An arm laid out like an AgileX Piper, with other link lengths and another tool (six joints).
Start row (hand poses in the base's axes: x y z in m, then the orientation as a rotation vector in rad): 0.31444 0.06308 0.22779 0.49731 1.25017 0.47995
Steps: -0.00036 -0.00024 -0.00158 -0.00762 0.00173 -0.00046; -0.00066 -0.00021 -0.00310 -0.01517 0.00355 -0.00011; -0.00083 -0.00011 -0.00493 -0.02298 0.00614 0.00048; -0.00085 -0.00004 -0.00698 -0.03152 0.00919 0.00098; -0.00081 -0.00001 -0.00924 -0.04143 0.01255 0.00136; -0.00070 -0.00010 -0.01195 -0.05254 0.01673 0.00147; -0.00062 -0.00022 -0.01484 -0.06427 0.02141 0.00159; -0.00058 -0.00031 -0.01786 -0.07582 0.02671 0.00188; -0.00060 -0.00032 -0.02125 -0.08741 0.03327 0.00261; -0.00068 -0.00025 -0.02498 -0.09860 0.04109 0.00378; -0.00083 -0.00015 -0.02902 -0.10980 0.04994 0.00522; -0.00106 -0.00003 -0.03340 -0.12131 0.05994 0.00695; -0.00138 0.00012 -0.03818 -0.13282 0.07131 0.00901; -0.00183 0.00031 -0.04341 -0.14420 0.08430 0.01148; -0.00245 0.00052 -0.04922 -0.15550 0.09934 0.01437
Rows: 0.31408 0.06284 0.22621 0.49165 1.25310 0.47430; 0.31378 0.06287 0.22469 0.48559 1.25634 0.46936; 0.31361 0.06297 0.22286 0.47938 1.26042 0.46429; 0.31359 0.06304 0.22081 0.47273 1.26502 0.45858; 0.31363 0.06307 0.21855 0.46508 1.27011 0.45181; 0.31374 0.06298 0.21584 0.45681 1.27609 0.44386; 0.31382 0.06286 0.21295 0.44813 1.28262 0.43540; 0.31386 0.06277 0.20993 0.43966 1.28973 0.42706; 0.31384 0.06276 0.20654 0.43124 1.29815 0.41879; 0.31376 0.06283 0.20281 0.42322 1.30781 0.41088; 0.31361 0.06293 0.19877 0.41530 1.31850 0.40294; 0.31338 0.06305 0.19439 0.40723 1.33039 0.39478; 0.31306 0.06320 0.18961 0.39931 1.34365 0.38657; 0.31261 0.06339 0.18438 0.39166 1.35853 0.37840; 0.31199 0.06360 0.17857 0.38434 1.37543 0.37016
